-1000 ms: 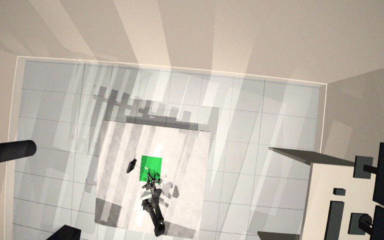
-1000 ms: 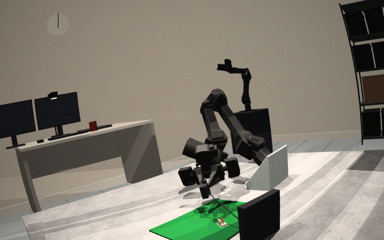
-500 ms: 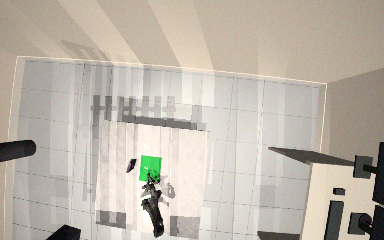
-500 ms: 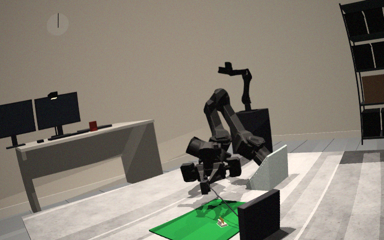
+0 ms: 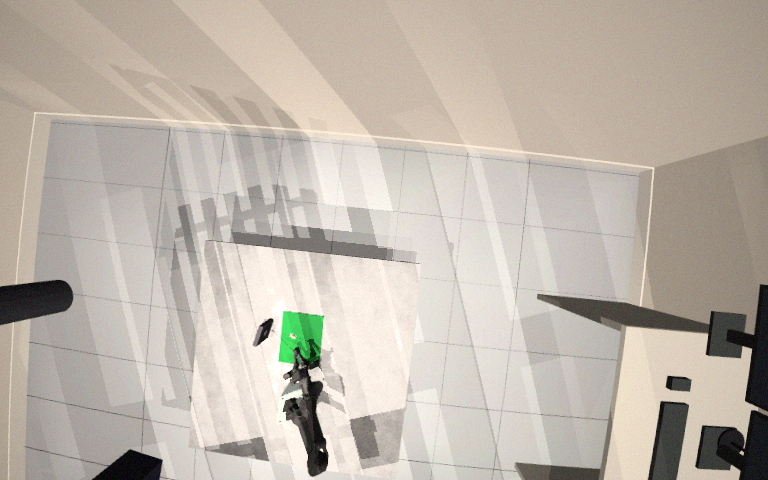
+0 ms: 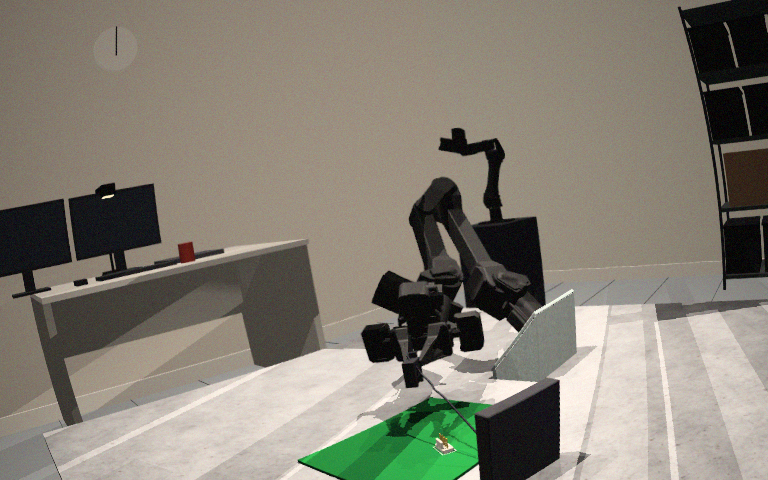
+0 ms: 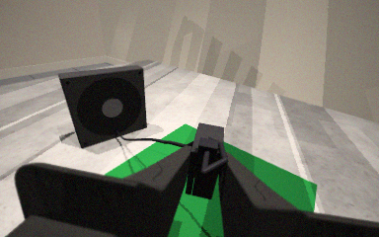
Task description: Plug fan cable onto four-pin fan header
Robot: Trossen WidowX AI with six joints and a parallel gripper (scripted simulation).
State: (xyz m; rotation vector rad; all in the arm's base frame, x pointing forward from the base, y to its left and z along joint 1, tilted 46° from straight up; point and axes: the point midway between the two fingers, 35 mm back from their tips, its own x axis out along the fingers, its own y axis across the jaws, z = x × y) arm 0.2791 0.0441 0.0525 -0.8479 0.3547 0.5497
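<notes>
Now: gripper tip 140 mm above the green board, 30 mm to the right of it and 20 mm short of it. From my gripper tip the other things lie so: four-pin fan header 120 mm below, 80 mm to the left, 30 mm ahead; then fan 220 mm to the left, 60 mm below, 30 mm ahead; then fan plug 10 mm below, 10 mm ahead.
</notes>
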